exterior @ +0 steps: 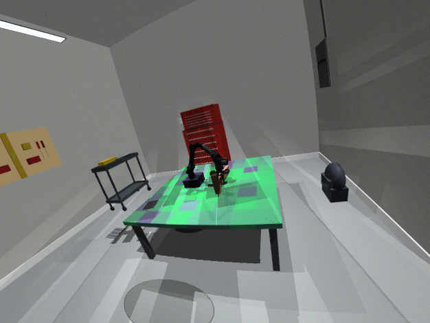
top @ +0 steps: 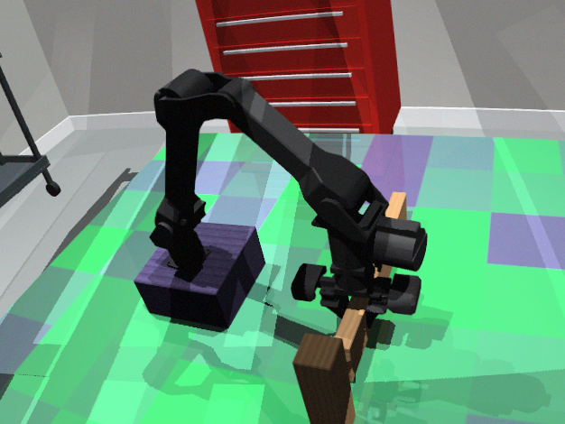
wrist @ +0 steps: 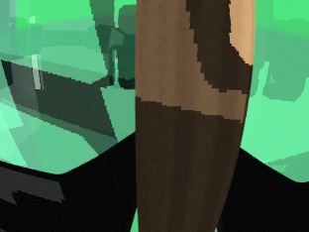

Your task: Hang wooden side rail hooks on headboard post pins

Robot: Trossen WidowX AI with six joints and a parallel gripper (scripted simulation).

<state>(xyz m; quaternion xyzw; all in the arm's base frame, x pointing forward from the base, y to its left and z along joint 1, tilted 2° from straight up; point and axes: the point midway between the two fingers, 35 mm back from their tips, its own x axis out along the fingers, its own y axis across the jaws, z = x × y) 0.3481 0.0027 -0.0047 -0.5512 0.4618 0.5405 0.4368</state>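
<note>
Now: the wooden headboard post 150 mm to the right of my gripper tip, 40 mm above it and 30 mm ahead of it.
</note>
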